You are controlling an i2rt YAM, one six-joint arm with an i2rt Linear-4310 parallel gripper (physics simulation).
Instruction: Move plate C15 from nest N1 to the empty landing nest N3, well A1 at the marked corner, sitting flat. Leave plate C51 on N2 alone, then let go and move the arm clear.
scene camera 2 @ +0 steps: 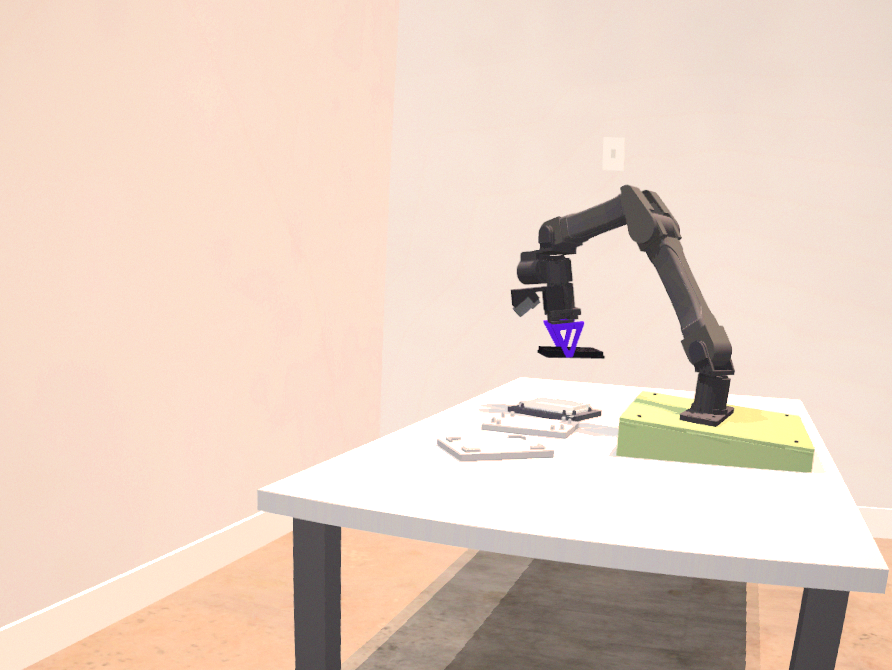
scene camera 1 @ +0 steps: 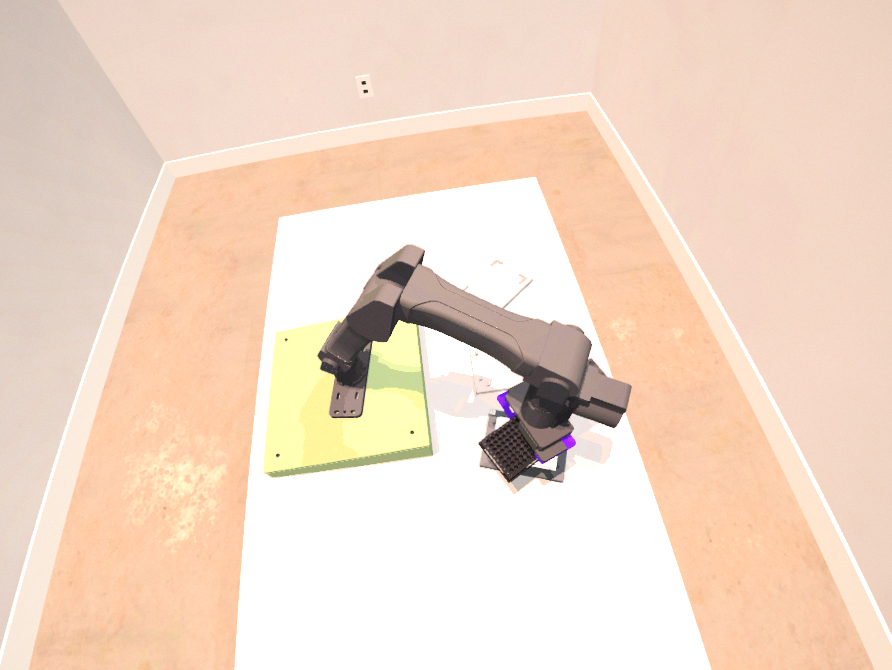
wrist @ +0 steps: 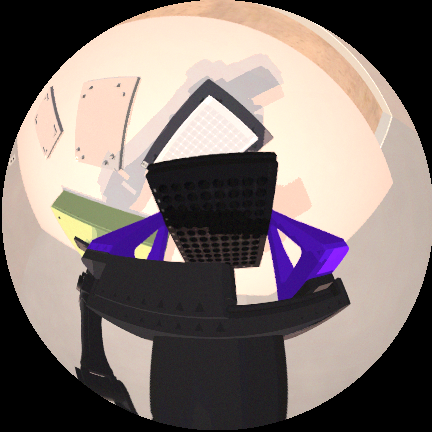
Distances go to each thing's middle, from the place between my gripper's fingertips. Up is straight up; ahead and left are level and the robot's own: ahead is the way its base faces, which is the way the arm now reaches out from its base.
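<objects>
Black perforated plate (scene camera 1: 507, 448): 1 cm to the right of my hand, 1 cm behind it, 1 cm above it.
</objects>
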